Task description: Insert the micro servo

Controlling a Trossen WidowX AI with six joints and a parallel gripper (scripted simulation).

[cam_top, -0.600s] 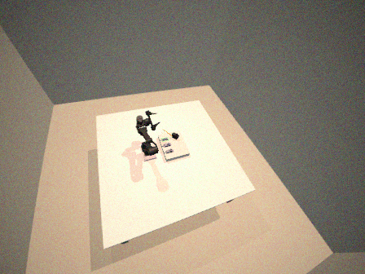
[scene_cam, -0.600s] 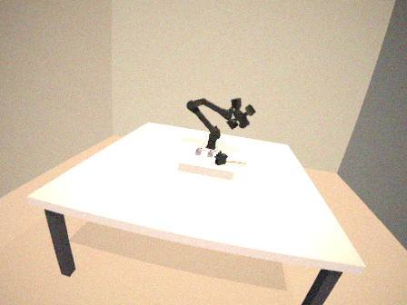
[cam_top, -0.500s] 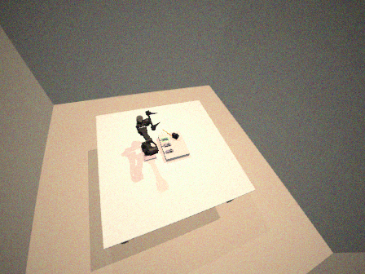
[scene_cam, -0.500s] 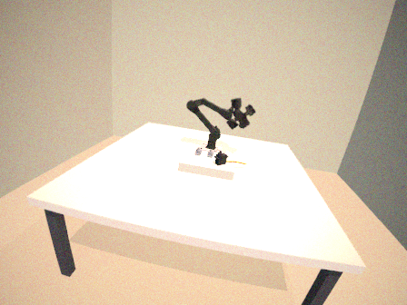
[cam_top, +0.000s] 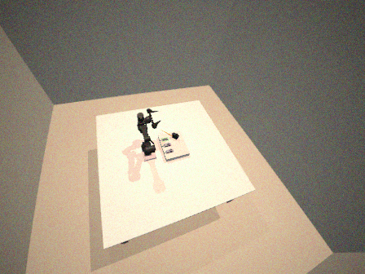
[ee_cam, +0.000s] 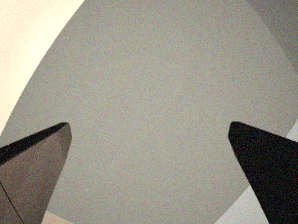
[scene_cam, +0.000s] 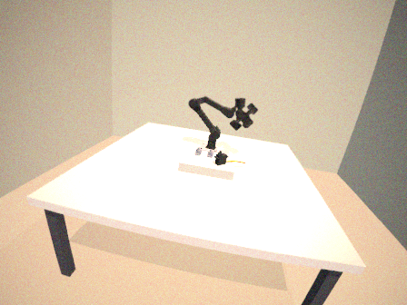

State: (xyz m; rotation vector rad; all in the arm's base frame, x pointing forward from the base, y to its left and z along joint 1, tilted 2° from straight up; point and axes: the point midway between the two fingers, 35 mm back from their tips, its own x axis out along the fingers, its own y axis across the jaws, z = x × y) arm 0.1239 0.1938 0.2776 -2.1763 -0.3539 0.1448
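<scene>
The pale deck is 150 mm ahead of my gripper tip, 160 mm to the right of it and 270 mm below it.
</scene>
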